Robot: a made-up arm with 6 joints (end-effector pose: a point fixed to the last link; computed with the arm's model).
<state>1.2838 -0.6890 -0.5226 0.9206 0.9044 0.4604</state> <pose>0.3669 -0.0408 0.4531 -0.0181 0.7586 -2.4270</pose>
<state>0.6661 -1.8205 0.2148 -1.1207 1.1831 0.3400</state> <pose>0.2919 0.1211 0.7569 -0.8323 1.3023 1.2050</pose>
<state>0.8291 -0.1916 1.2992 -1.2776 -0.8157 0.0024</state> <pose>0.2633 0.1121 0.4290 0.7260 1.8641 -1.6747</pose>
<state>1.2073 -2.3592 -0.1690 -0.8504 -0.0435 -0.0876</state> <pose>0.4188 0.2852 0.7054 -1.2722 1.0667 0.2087</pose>
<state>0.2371 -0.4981 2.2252 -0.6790 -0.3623 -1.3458</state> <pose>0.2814 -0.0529 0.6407 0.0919 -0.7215 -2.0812</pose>
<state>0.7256 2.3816 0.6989 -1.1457 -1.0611 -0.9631</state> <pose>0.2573 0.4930 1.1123 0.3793 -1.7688 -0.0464</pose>
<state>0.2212 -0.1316 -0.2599 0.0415 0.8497 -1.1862</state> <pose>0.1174 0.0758 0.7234 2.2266 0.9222 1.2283</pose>
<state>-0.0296 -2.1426 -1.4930 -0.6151 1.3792 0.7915</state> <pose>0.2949 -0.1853 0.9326 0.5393 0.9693 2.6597</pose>
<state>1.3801 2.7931 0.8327 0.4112 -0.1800 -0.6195</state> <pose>0.4000 0.3537 0.9969 -1.7399 -1.5318 0.1252</pose>
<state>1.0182 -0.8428 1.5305 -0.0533 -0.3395 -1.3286</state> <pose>0.4013 0.1785 0.5412 0.0455 0.0588 -0.5163</pose>
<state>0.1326 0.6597 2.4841 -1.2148 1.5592 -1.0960</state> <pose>0.3761 0.3283 0.7166 0.8596 0.3953 -1.2456</pose>
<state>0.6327 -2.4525 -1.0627 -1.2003 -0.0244 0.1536</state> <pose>0.3830 0.1466 0.7163 -0.8626 2.3428 -0.2913</pose>
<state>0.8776 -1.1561 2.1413 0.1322 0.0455 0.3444</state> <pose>0.3375 0.0513 0.5121 -1.3181 0.8895 -0.5479</pose>
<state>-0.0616 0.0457 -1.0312 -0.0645 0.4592 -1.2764</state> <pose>0.1594 0.0996 0.6828 -2.6445 -0.7092 -1.4600</pose>
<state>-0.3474 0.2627 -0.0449 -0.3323 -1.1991 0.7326</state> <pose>0.2875 0.3457 0.6459 1.5390 2.0621 1.3855</pose>
